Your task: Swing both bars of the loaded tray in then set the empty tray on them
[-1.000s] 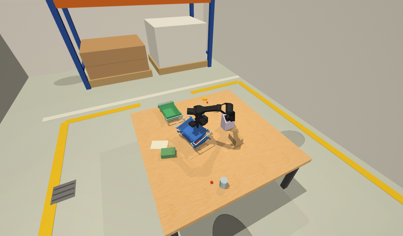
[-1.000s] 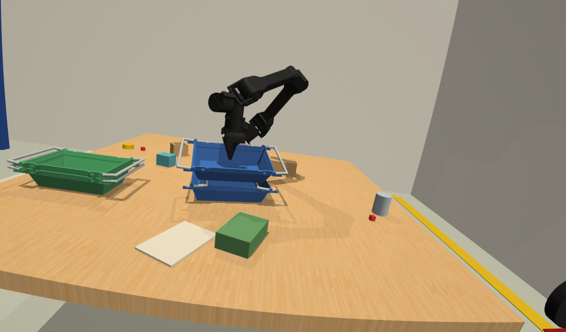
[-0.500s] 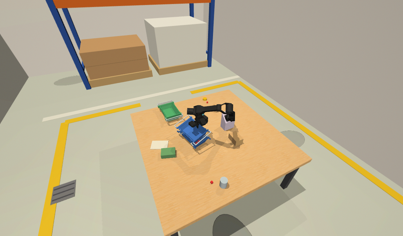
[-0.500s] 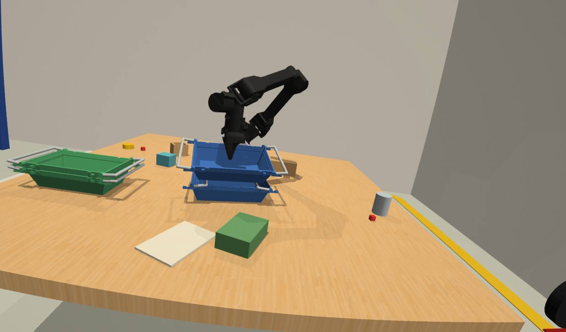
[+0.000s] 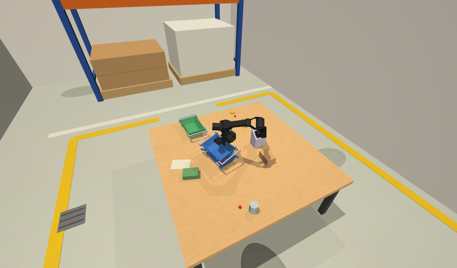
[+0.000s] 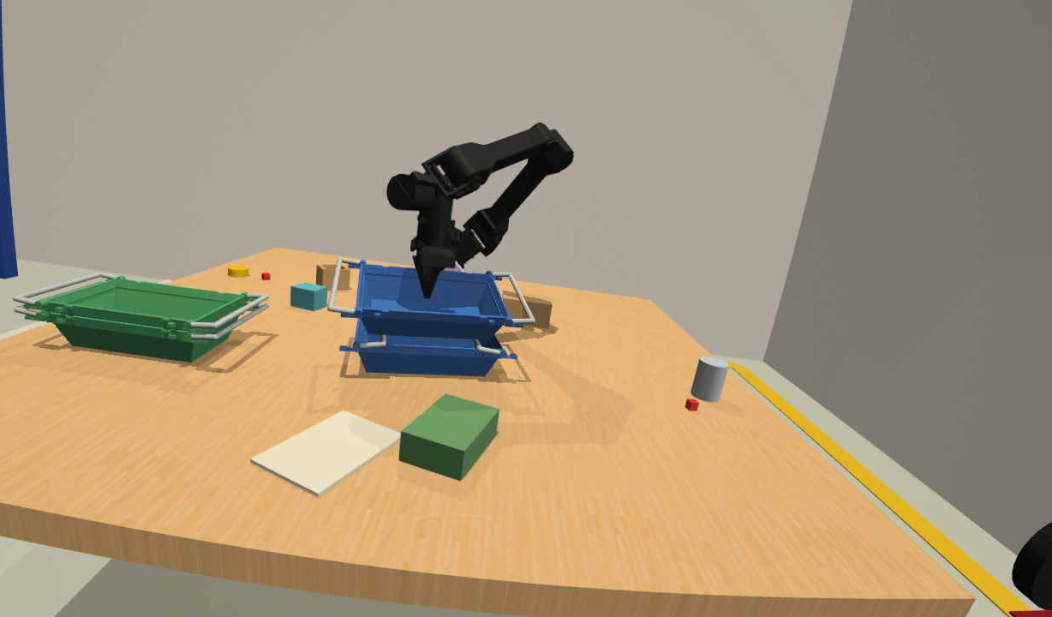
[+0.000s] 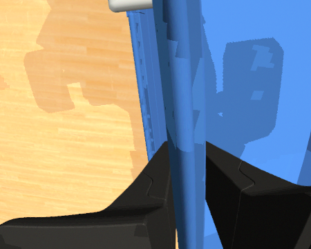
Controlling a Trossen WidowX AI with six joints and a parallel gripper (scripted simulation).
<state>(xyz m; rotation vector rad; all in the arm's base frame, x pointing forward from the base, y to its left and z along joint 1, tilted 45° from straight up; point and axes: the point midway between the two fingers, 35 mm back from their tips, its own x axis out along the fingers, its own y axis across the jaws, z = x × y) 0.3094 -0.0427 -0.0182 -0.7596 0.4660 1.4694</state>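
Now: the blue tray 70 mm ahead of my gripper tip, 20 mm above it and 10 mm to the left of it. Round my gripper tip: cream sheet (360 mm ahead, 100 mm below, 80 mm to the right); teal cube (270 mm to the right, 200 mm behind, 80 mm below); green block (330 mm ahead, 80 mm below, 60 mm to the left).
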